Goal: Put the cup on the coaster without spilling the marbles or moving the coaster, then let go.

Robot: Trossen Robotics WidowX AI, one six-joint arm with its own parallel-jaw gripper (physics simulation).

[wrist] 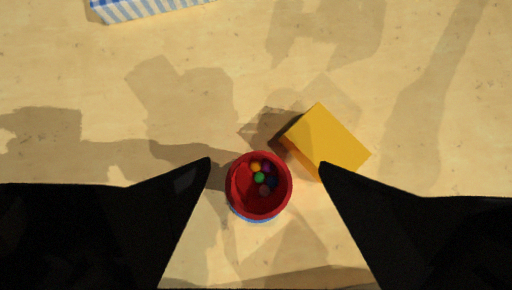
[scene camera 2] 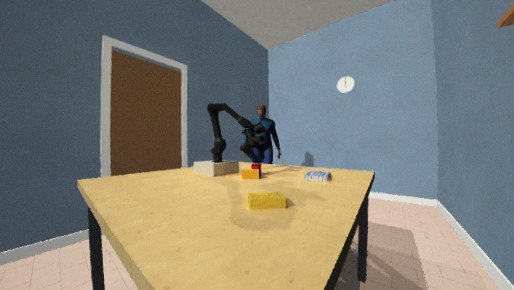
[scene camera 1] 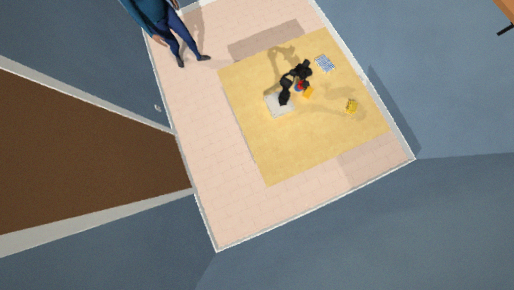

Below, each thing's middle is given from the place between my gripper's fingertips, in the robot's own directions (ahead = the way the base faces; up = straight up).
Labels:
Now: hand 2 cm past the red cup (wrist: 242, 191) and 6 cm above it. The rest, counted from my hand: orange-yellow block (wrist: 317, 135) 3 cm ahead, 8 cm to the right, 8 cm below.

